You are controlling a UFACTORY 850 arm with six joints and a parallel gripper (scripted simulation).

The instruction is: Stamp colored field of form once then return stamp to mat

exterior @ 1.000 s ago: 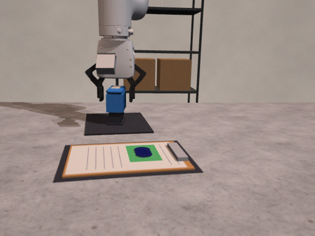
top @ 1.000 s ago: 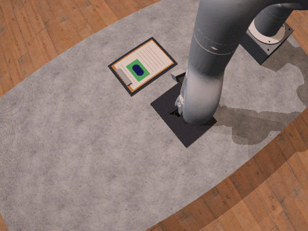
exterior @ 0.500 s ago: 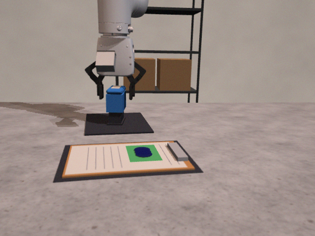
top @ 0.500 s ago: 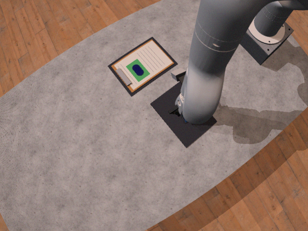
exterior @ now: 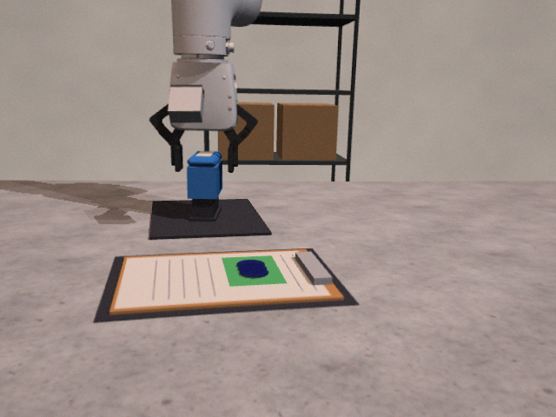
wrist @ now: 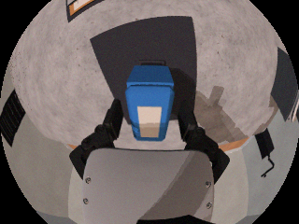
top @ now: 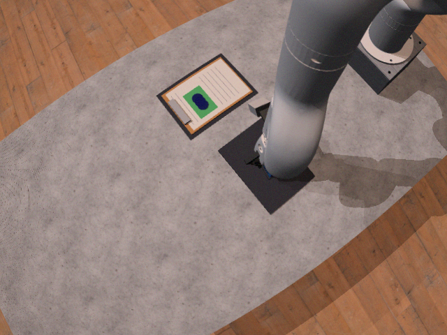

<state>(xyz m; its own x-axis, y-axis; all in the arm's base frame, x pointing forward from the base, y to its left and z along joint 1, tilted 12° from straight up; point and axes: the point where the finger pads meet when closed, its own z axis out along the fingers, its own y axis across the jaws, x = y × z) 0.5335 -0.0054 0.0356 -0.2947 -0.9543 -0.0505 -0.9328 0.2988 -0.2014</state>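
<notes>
Right now my hand is 4 cm above the stamp. The rest, counted from my hand: form (27 cm to the right, 8 cm below, 2 cm behind); stamp base (7 cm below); black mat (9 cm below).
</notes>
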